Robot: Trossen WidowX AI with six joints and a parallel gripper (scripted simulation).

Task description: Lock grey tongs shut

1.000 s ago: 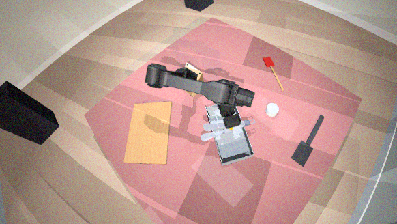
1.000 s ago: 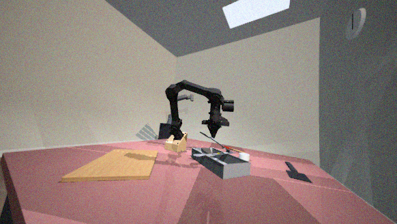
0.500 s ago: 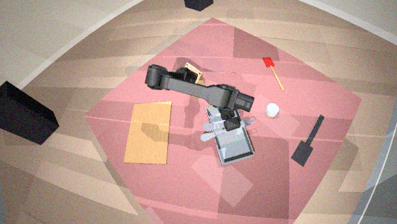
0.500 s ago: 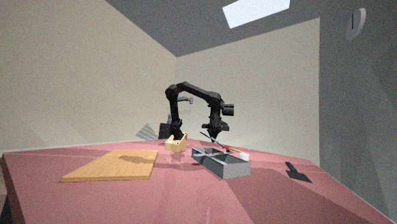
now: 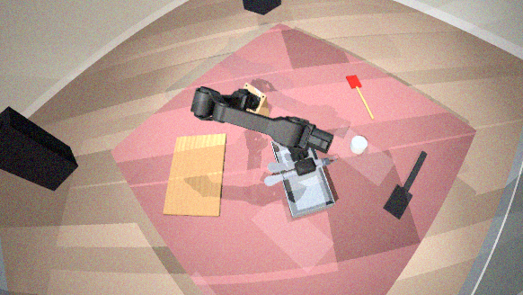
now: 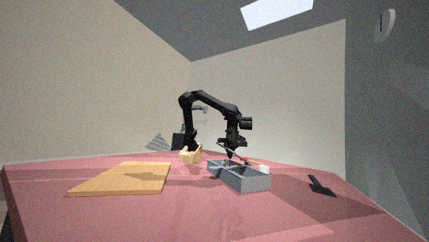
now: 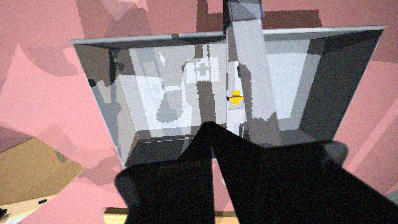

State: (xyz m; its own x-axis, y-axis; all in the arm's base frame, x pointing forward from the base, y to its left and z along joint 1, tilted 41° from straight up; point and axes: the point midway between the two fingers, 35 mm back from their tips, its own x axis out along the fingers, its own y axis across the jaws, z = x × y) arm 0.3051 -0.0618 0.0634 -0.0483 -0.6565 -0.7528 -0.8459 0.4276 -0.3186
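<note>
My gripper tip is 3 cm short of the grey roasting tin, 2 cm to the left of it and 6 cm above it. Round my gripper tip: white cylinder (14 cm ahead, 23 cm to the left, 7 cm below); wooden board (31 cm behind, 28 cm to the right, 8 cm below); black spatula (39 cm ahead, 21 cm to the left, 8 cm below).
</note>
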